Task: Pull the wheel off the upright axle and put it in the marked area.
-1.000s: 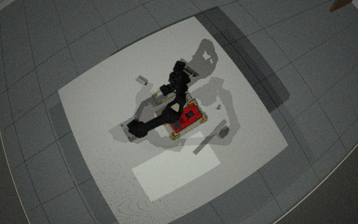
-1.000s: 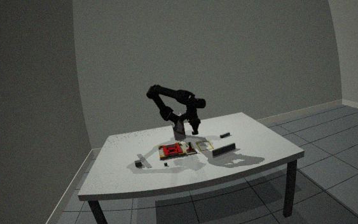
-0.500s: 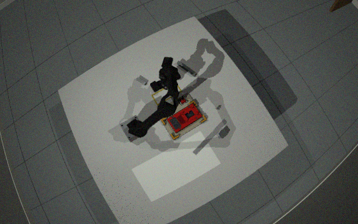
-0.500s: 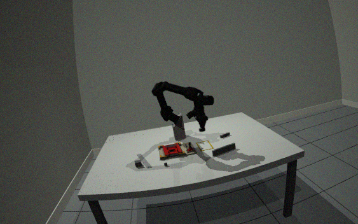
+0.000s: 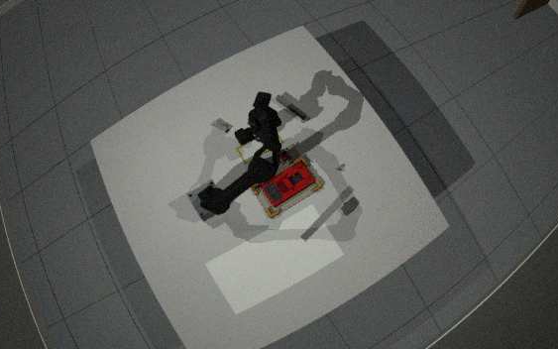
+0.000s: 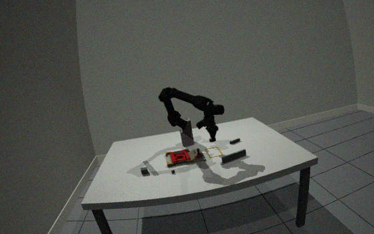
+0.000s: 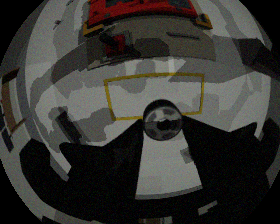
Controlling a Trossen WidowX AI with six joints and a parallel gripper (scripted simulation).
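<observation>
Right now the wheel is right at my gripper tip.
</observation>
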